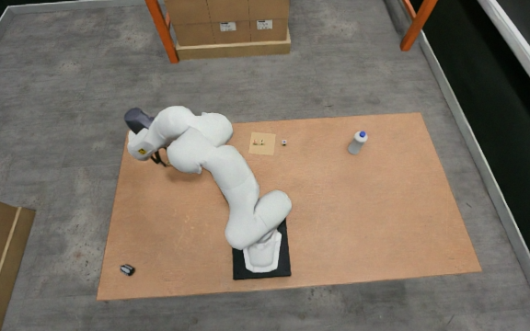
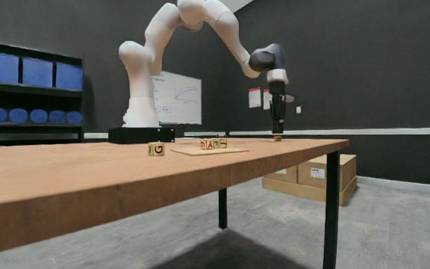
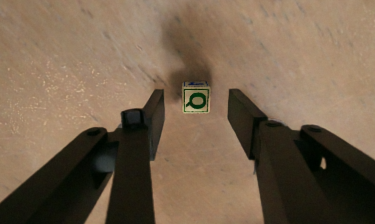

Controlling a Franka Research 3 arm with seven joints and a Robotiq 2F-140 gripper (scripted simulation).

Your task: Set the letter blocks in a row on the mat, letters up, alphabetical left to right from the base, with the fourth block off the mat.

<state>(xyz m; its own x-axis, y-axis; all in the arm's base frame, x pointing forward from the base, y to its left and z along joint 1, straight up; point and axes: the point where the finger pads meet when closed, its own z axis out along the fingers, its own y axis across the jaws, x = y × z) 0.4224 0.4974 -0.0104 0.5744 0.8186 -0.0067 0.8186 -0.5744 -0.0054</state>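
The block lies 5 cm below my hand. Round my hand: pale yellow mat (51 cm to the right, 11 cm ahead, 6 cm below); then white bottle (103 cm to the right, 6 cm ahead, 2 cm above); then black object (55 cm behind, 13 cm to the left, 5 cm below).
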